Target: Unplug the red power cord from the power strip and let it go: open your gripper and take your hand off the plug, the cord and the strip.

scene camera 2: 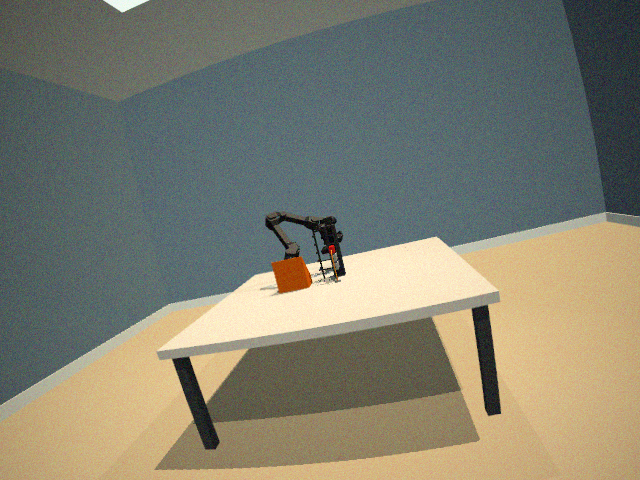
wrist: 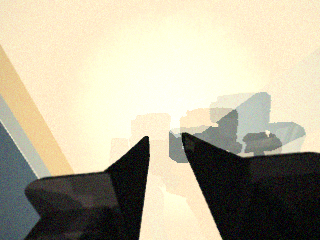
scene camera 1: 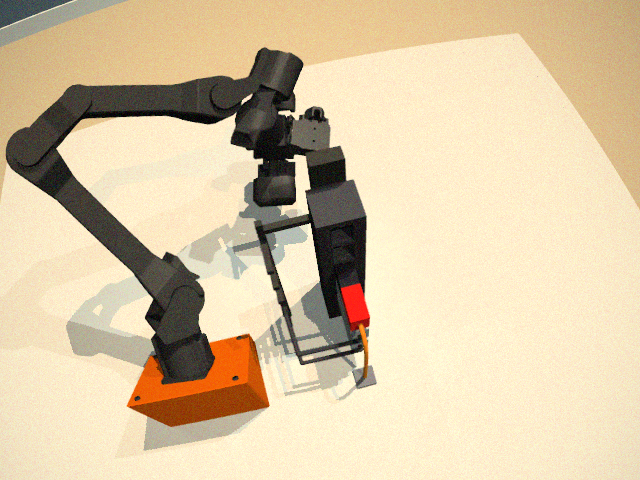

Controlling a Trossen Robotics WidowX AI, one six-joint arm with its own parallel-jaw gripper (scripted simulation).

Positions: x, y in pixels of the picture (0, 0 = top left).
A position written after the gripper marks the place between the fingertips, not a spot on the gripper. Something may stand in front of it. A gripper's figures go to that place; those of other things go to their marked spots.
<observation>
The gripper (scene camera 1: 285, 162) is 86 cm from the lens. A red plug (scene camera 1: 350, 289) is 62 cm from the lens.
</observation>
